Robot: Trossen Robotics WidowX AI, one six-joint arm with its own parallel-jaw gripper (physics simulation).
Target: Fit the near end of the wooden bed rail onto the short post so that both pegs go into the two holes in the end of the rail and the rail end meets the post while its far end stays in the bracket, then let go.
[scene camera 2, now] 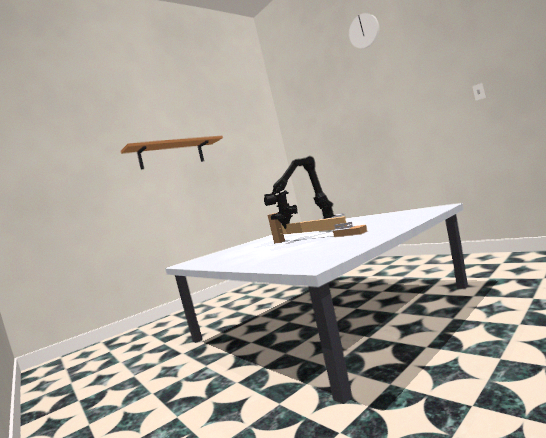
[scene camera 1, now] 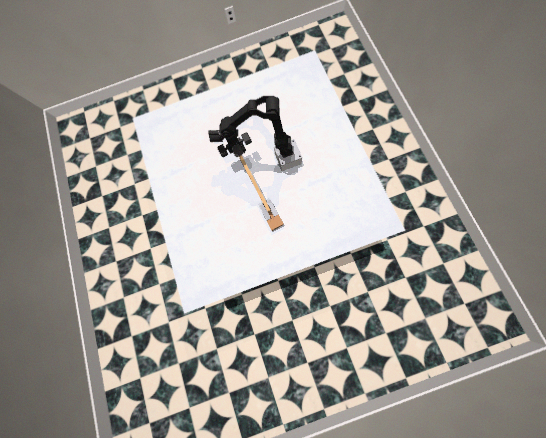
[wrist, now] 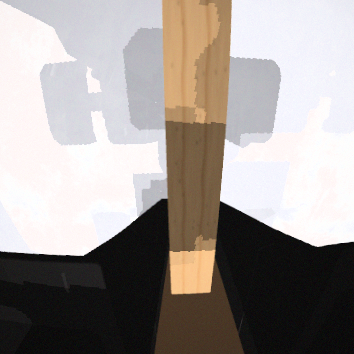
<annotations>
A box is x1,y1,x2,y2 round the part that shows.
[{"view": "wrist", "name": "gripper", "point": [187,206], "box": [0,198,353,353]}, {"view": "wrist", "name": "wooden bed rail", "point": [196,48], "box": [162,0,230,292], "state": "gripped by the gripper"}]
</annotations>
